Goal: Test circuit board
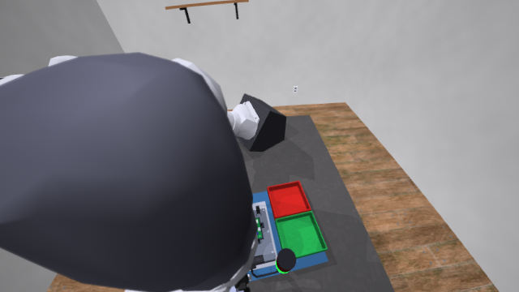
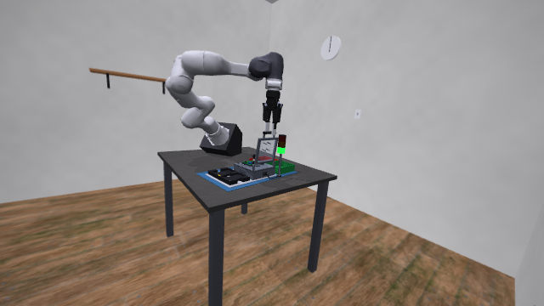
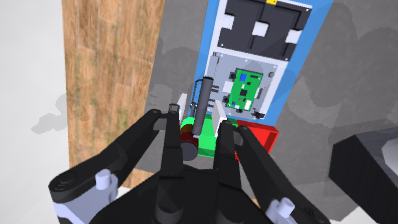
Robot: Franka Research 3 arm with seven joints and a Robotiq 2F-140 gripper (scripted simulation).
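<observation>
My gripper is now 13 cm past the green circuit board, 2 cm to the right of it and 22 cm above it. Also, from my hand: latch hook (18 cm behind, 8 cm to the left, 20 cm below); then clear lid (2 cm behind, 11 cm below); then dark plate (12 cm behind, 2 cm to the left, 22 cm below).
</observation>
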